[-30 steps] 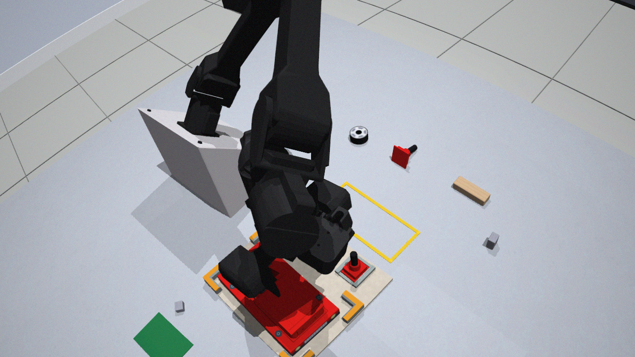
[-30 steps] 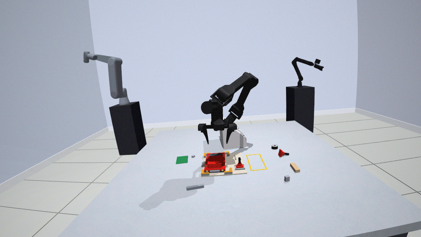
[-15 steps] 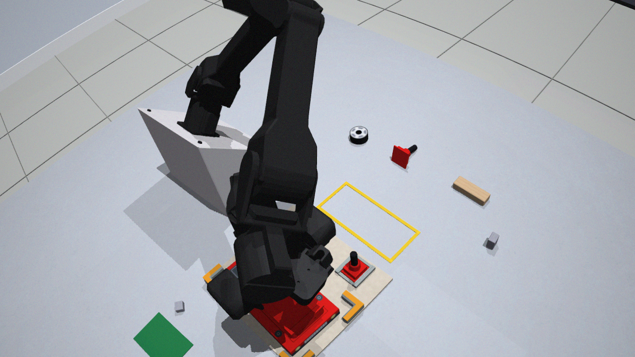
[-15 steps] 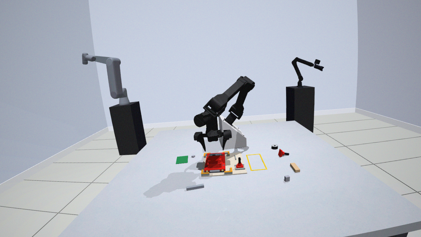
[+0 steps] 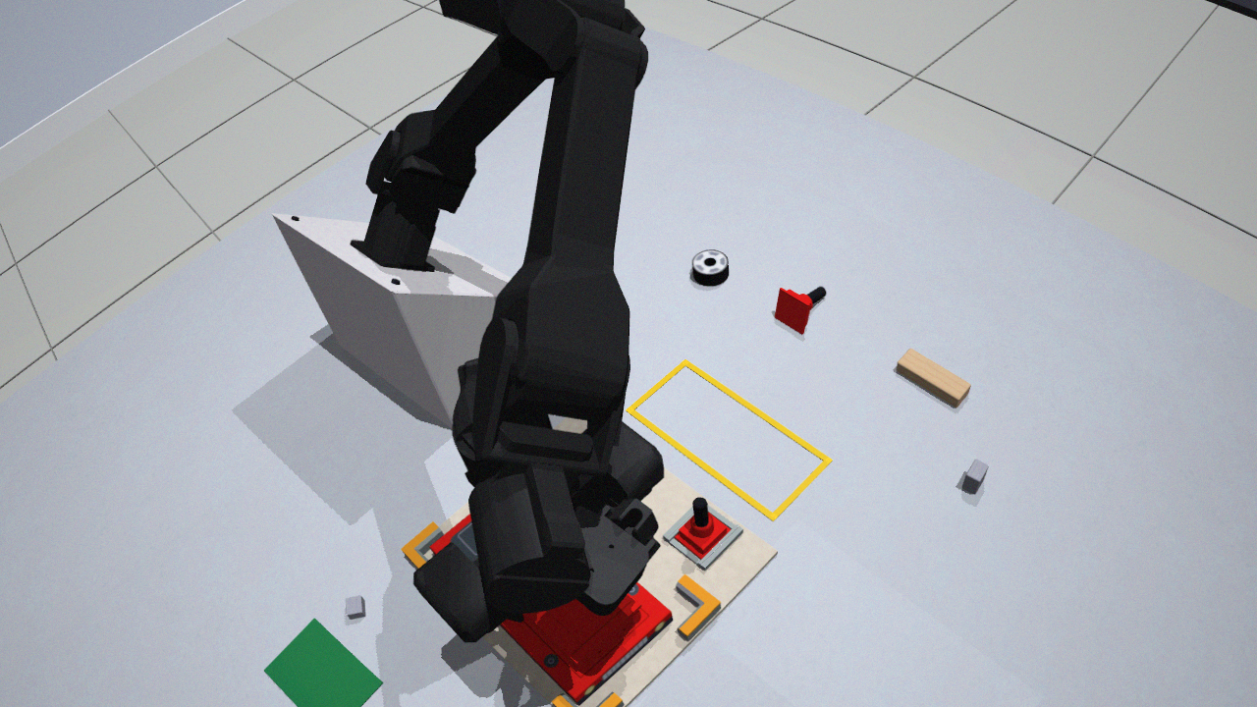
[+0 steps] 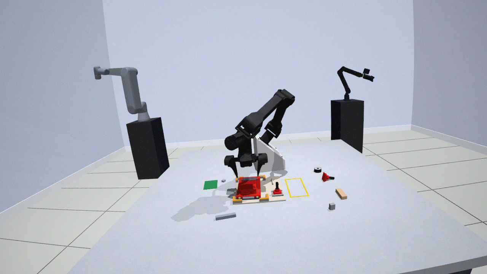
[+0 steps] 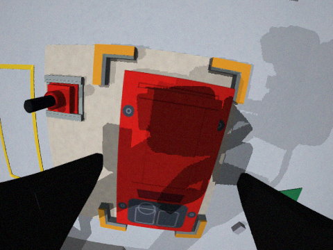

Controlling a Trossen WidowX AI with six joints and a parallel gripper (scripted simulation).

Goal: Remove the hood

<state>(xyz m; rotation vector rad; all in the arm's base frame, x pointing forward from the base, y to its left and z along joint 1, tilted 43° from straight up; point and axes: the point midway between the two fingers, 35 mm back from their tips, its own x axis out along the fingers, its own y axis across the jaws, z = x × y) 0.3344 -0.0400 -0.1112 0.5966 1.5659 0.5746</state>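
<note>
Right now my gripper tip is 5 cm above the hood. From my gripper tip the other things lie so: wooden block: 9 cm ahead, 40 cm to the left, 8 cm below; then green patch: 13 cm behind, 20 cm to the right, 9 cm below.
</note>
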